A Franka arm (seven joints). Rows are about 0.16 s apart.
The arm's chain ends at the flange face. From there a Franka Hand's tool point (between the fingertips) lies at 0.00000 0.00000 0.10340 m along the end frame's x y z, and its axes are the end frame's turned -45 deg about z.
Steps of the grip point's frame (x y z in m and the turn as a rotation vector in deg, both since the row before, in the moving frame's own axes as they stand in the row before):
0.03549, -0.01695, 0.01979, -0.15, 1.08, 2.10
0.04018, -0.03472, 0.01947, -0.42, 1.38, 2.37
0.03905, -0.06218, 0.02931, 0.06, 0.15, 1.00
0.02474, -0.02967, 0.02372, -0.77, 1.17, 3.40
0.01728, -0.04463, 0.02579, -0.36, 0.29, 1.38
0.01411, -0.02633, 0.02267, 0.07, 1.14, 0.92
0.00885, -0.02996, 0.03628, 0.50, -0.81, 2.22
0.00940, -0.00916, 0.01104, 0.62, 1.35, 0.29
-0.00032, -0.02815, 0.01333, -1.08, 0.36, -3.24
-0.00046, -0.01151, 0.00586, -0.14, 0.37, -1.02
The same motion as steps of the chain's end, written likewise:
0.01152, -0.03592, 0.01981, 0.66, 0.87, 2.10
0.00154, -0.05179, 0.01950, 0.68, 1.27, 2.37
-0.01647, -0.07131, 0.02931, 0.15, 0.06, 1.00
-0.00598, -0.03804, 0.02375, 0.28, 1.37, 3.40
-0.02017, -0.04388, 0.02579, -0.05, 0.46, 1.38
-0.01002, -0.02706, 0.02269, 0.86, 0.76, 0.92
-0.01325, -0.02781, 0.03629, -0.22, -0.93, 2.22
-0.00077, -0.01061, 0.01107, 1.39, 0.52, 0.29
-0.02199, -0.02055, 0.01335, -0.51, 1.02, -3.24
-0.00911, -0.00751, 0.00586, 0.16, 0.36, -1.02

